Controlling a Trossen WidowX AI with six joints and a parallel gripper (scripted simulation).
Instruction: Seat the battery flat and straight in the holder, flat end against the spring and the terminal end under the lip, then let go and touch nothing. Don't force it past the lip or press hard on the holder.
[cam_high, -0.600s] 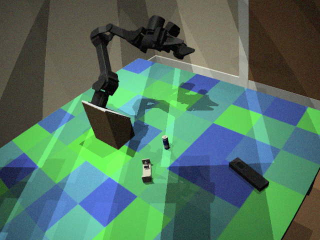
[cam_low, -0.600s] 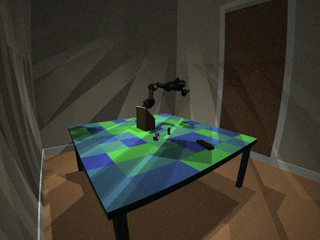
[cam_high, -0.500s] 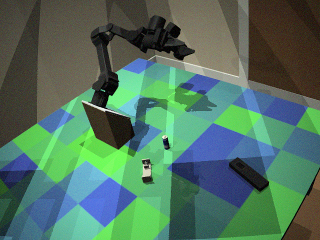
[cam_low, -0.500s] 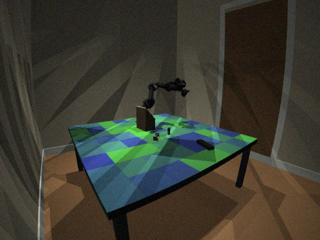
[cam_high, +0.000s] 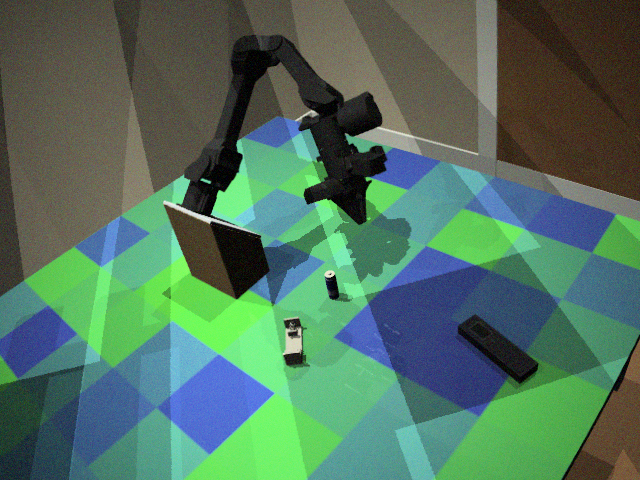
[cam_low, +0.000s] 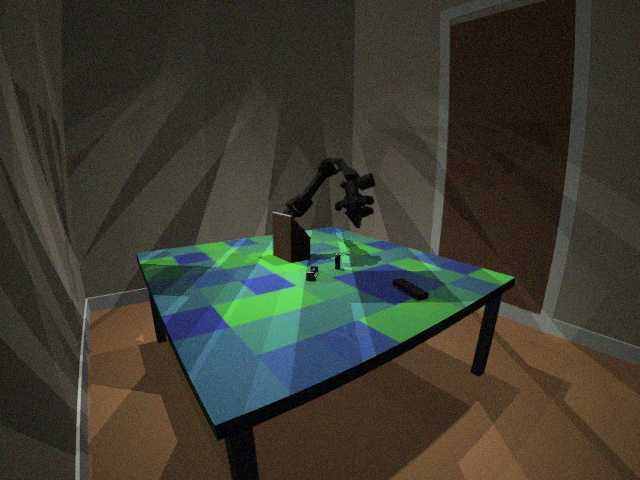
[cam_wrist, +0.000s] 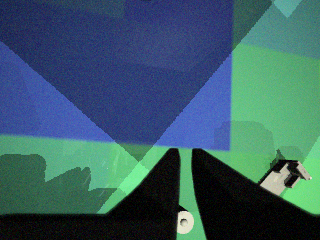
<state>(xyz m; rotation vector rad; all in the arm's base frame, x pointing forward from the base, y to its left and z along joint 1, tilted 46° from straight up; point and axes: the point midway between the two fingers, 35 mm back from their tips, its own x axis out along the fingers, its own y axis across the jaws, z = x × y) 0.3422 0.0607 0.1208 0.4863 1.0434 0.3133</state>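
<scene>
Right now the battery is 7 cm behind my gripper tip, 5 cm to the right of it and 15 cm below it. Also, from my gripper tip: black bar 29 cm ahead, 1 cm to the right, 17 cm below.
</scene>
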